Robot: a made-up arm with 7 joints.
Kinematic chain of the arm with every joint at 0, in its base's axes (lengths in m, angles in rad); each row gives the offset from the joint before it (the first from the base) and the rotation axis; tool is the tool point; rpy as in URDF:
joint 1: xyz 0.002 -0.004 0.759 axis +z
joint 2: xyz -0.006 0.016 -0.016 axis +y
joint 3: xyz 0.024 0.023 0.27 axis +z
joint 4: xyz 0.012 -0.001 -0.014 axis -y
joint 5: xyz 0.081 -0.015 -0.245 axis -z
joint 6: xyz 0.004 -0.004 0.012 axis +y
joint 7: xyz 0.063 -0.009 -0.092 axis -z
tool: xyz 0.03 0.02 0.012 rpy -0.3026 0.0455 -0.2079
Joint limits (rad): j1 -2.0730..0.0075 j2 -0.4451..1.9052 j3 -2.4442..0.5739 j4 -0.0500..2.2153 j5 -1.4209..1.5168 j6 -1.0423..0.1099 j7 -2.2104..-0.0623
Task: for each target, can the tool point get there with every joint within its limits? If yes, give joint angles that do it. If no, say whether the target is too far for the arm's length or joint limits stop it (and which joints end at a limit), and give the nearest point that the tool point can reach.
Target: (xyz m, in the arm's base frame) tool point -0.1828 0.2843 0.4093
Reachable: no: joint limits stop it (at a limit: joint 1, joint 2, joint 3, joint 6, joint 7) | nearest point -0.0598 0.2017 0.4702 | short by 0.160 m
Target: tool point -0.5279 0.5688 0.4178
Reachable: no: too far | nearest point -0.2441 0.2621 0.7584 | short by 0.539 m
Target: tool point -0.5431 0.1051 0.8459
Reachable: no: joint limits stop it (at a limit: joint 2, joint 3, joint 6, joint 7) | nearest point -0.4203 0.0805 0.8851 | short by 0.131 m
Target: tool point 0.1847 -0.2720 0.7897
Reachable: yes | joints -1.1368 0.1139 0.3375 0.5530 1.1190 -0.3334 -1.0632
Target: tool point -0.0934 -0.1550 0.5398
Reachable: yes | joints -1.5077 1.0531 -0.7121 0.4456 -0.5234 0.0002 -0.8478
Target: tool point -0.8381 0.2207 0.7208
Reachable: no: too far | nearest point -0.4106 0.1064 0.8743 | short by 0.468 m
